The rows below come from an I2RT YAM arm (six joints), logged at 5 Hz.
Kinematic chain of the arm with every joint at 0, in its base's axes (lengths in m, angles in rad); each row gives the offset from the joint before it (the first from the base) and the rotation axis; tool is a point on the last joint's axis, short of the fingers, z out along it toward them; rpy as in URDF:
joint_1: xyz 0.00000 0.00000 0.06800 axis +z
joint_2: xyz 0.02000 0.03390 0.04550 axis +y
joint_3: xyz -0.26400 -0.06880 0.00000 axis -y
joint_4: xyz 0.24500 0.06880 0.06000 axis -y
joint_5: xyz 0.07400 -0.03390 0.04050 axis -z
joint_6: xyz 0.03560 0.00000 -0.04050 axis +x
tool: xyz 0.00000 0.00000 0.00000 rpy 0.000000 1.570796 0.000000
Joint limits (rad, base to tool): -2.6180..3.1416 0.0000..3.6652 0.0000..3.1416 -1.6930..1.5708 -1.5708..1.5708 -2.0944..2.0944
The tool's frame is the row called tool.
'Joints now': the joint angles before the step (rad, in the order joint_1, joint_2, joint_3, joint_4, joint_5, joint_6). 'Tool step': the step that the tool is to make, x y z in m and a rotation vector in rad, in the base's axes. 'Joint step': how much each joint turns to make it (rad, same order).
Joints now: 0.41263, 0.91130, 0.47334, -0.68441, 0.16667, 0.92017
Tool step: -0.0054, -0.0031, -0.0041, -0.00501, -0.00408, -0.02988
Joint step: -0.00019, -0.02926, -0.02628, -0.00554, 0.01845, 0.02446
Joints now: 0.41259, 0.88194, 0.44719, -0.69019, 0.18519, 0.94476
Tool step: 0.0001, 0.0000, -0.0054, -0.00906, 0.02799, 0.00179
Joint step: -0.00120, 0.02246, -0.00905, 0.00251, -0.00389, -0.00153
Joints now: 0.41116, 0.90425, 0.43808, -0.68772, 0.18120, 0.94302
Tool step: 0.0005, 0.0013, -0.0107, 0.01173, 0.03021, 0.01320
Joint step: 0.00054, 0.03382, -0.02762, 0.03888, -0.02597, -0.00266
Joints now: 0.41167, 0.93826, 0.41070, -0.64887, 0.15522, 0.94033
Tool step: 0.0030, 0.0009, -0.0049, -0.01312, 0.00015, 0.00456
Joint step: -0.00035, 0.03023, -0.00888, 0.03520, 0.00918, -0.00923
